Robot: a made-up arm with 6 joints.
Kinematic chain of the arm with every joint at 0, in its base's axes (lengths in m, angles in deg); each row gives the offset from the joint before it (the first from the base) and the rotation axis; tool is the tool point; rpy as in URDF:
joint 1: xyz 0 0 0.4 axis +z
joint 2: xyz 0 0 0 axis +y
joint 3: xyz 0.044 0 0.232 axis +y
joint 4: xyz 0.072 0 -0.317 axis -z
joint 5: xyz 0 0 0 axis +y
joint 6: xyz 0.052 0 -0.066 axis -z
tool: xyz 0 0 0 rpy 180 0 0
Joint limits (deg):
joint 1: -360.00..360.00
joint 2: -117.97..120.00
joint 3: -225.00..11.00
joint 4: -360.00..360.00
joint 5: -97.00..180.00
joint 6: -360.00..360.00
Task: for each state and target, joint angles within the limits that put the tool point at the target. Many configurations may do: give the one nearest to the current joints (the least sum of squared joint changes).
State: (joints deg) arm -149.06 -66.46 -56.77 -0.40 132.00 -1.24
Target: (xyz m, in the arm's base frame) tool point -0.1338 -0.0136 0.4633
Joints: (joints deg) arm -167.99 -52.98 -18.10 -9.97 131.09 -1.24
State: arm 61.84 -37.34 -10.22 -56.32 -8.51 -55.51
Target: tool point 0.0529 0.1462 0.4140
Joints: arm 40.21 -57.82 11.00 -67.86 -46.41 -55.51
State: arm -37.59 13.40 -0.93 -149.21 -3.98 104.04
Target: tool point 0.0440 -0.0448 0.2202
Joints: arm -57.54 17.82 -5.65 -162.17 7.68 104.04
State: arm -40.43 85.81 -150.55 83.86 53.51 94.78
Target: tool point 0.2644 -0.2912 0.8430
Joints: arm -52.02 59.81 -204.82 86.12 58.64 94.78
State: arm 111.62 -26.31 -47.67 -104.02 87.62 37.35
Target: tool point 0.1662 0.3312 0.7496
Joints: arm 72.30 -11.41 -81.84 -109.47 84.89 37.35
